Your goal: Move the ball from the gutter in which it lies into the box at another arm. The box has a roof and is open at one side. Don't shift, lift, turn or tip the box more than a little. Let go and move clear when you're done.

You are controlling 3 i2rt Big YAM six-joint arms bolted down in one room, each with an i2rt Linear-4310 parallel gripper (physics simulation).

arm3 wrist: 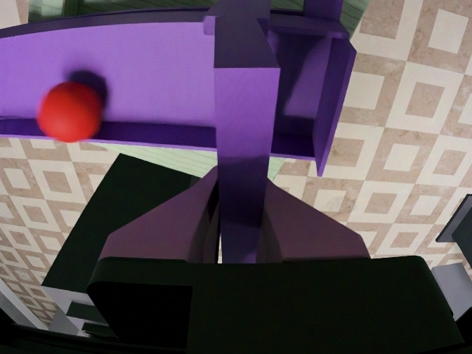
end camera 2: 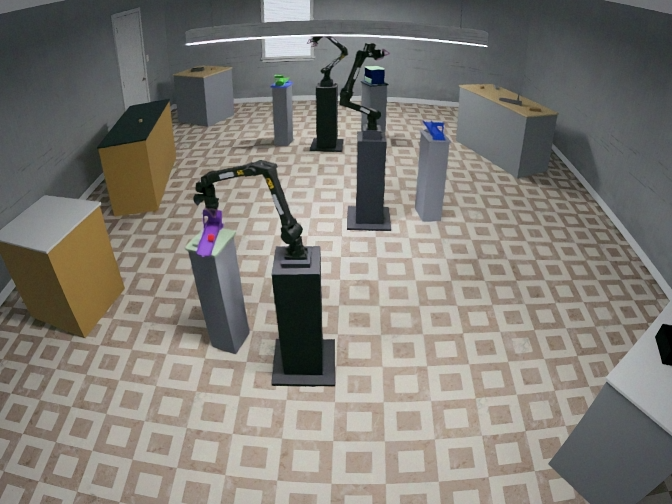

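Observation:
In the arm3 wrist view the red ball (arm3 wrist: 71, 112), slightly blurred, lies in the left part of the purple gutter (arm3 wrist: 155, 75), apart from its walled right end. My arm3 gripper (arm3 wrist: 242, 175) is shut on the gutter's upright handle bar. In end camera 2 the front arm's gripper (end camera 2: 210, 208) is at the handle, above the rear part of the purple gutter (end camera 2: 205, 247); the red ball (end camera 2: 211, 237) lies about halfway along the trough. The dark blue box (end camera 2: 374, 75) with a pale roof stands on a far pedestal; its open side cannot be made out. The two farther arms' gripper states are too small to tell.
The pale green pedestal top (end camera 2: 225, 242) is beneath the purple gutter. A blue gutter (end camera 2: 435, 130) stands on the right pedestal, a green object (end camera 2: 281, 80) on a far one. The middle arm (end camera 2: 352, 81) and the farthest arm (end camera 2: 339, 54) are raised. Cabinets stand along the walls.

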